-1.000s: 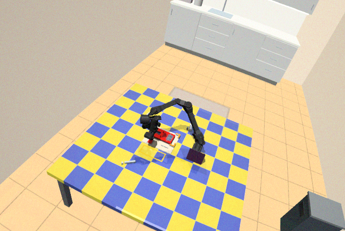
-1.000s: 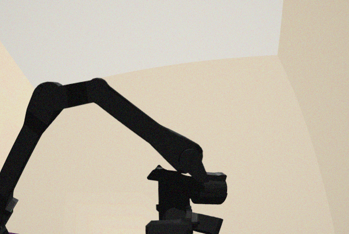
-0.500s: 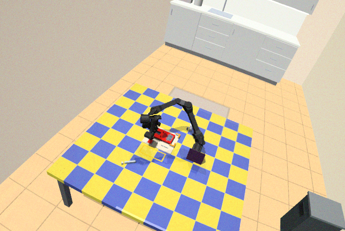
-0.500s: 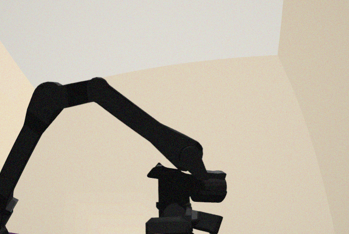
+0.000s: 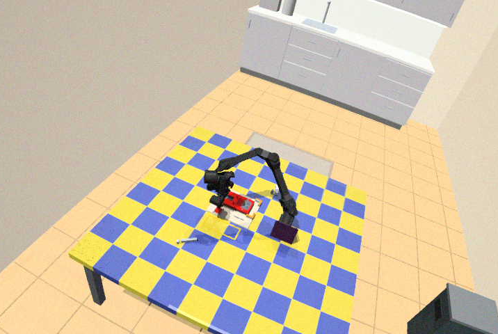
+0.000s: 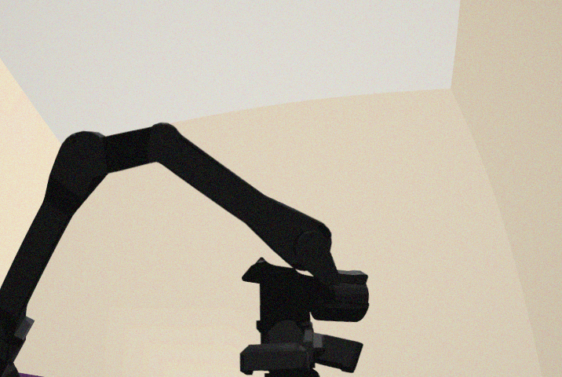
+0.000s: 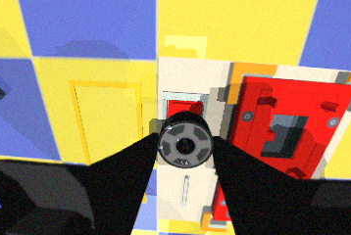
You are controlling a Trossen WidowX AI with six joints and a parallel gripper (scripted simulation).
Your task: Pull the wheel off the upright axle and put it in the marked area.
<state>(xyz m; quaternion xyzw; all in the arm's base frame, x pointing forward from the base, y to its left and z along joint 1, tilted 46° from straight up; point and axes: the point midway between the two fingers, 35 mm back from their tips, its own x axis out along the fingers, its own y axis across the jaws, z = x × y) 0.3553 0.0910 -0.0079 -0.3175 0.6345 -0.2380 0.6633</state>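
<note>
Right now the silver hub is 30 mm below my gripper tip.
</note>
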